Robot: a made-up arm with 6 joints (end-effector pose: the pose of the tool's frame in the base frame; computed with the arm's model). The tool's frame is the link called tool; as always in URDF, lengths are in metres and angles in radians.
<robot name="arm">
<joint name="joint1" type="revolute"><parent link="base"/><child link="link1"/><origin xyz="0.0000 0.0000 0.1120" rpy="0.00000 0.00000 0.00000"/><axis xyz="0 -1 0"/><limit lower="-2.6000" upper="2.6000"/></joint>
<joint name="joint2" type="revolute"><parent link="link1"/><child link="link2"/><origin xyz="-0.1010 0.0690 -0.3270" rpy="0.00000 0.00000 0.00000"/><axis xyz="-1 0 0"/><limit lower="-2.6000" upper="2.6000"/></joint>
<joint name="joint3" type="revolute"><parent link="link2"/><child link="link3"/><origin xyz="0.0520 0.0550 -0.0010" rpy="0.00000 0.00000 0.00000"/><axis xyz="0 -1 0"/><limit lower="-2.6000" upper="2.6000"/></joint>
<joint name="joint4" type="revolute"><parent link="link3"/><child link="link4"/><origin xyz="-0.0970 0.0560 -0.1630" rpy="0.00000 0.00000 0.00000"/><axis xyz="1 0 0"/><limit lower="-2.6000" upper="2.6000"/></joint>
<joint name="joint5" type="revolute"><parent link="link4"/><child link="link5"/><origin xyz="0.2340 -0.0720 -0.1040" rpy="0.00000 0.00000 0.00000"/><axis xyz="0 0 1"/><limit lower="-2.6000" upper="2.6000"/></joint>
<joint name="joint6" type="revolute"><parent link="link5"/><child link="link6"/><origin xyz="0.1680 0.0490 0.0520" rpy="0.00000 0.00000 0.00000"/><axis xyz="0 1 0"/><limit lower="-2.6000" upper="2.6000"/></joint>
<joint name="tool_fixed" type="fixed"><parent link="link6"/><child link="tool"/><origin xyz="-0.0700 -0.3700 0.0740" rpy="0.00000 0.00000 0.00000"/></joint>
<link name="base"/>
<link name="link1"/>
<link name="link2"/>
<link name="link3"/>
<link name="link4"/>
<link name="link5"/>
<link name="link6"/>
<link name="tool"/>
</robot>
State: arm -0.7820 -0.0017 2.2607 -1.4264 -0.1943 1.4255
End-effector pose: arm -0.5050 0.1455 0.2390 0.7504 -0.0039 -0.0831 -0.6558
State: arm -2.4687 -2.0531 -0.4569 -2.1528 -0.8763 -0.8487
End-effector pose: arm -0.0770 -0.1828 0.2837 0.7548 -0.2355 0.6121 0.0159
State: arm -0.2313 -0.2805 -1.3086 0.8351 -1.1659 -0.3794
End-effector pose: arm -0.4986 0.0018 -0.0969 0.5223 -0.1261 0.6831 -0.4946
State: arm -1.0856 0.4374 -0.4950 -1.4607 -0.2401 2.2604
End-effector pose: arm -0.0528 0.1224 -0.3302 0.1757 0.7011 -0.5600 0.4050
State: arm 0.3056 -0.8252 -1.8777 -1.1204 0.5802 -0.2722
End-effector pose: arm 0.1210 0.3473 -0.4873 0.4849 0.0332 0.3359 0.8068
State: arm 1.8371 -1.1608 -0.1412 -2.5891 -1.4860 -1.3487
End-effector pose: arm 0.1719 0.1127 -0.0697 0.4707 0.3417 0.5904 0.5596
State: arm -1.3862 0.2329 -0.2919 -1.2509 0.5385 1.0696
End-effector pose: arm -0.3143 0.1304 -0.3820 0.0527 0.5616 -0.7453 -0.3553
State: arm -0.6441 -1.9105 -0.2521 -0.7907 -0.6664 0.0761
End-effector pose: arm -0.2989 0.0016 -0.2919 0.7111 0.4248 0.4796 -0.2896
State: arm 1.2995 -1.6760 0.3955 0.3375 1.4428 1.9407
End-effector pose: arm 0.1993 -0.0275 0.5247 0.6589 -0.2800 -0.4798 0.5073
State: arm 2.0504 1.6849 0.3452 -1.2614 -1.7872 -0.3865
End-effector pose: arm 0.4353 -0.0927 0.1143 0.7854 0.2870 0.3829 0.3926
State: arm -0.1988 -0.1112 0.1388 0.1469 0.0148 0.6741
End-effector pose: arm 0.1716 -0.1976 -0.4188 0.9262 0.1223 0.3545 0.0384
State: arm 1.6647 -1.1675 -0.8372 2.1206 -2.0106 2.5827
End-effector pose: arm 0.1135 0.1614 -0.3097 0.5999 0.0593 -0.7776 -0.1788
